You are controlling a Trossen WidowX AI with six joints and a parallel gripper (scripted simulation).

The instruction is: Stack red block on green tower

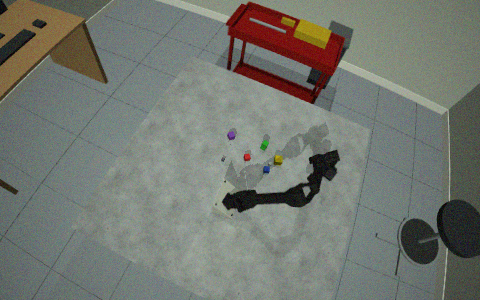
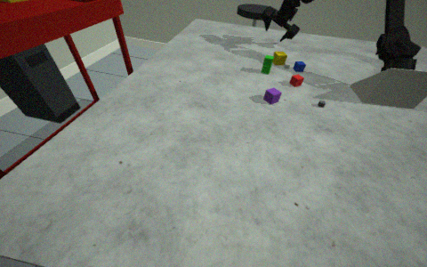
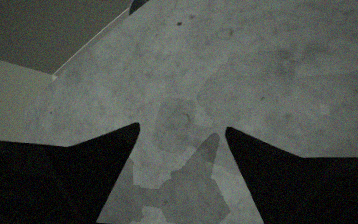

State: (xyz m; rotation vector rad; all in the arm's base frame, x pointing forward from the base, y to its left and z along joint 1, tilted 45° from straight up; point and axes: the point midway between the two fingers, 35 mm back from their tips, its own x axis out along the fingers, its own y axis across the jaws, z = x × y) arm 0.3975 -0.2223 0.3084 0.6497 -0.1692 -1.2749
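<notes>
My gripper tip is 120 mm past the red block, 430 mm to the right of it and 10 mm above it. From my gripper tip the other things lie so: blue block 130 mm behind, 310 mm to the left, 10 mm below; yellow block 50 mm behind, 270 mm to the left; small dark piece 200 mm behind, 540 mm to the left, 20 mm below.
</notes>
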